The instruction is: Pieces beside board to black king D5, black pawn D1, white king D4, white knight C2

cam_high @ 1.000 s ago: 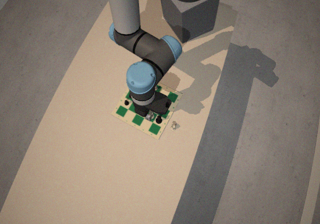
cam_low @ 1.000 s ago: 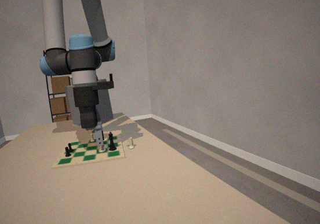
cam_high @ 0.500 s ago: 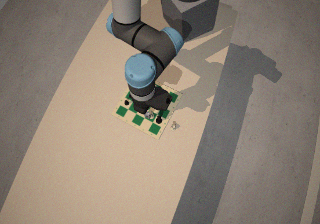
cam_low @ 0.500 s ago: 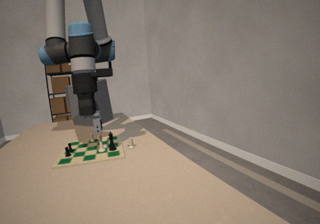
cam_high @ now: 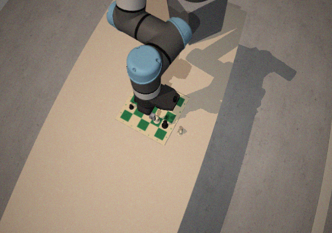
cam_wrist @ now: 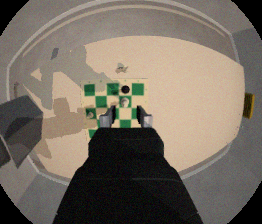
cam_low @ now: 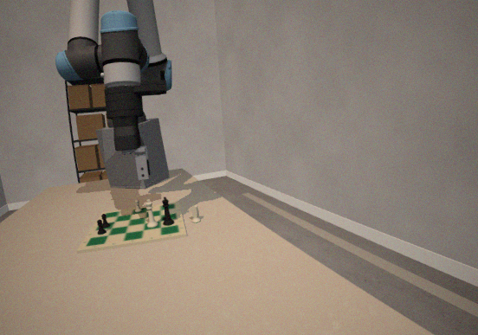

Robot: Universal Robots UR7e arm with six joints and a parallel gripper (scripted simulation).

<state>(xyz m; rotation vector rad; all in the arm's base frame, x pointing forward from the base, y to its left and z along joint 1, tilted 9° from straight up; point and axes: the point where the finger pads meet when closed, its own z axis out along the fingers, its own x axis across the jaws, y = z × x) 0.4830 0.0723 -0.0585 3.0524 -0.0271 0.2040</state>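
Right now the white knight is 12 cm below my hand and 10 cm to the left of it. Round my hand: board 14 cm below, 4 cm to the right, 4 cm behind; black king 10 cm below, 4 cm to the left; white king 10 cm below.
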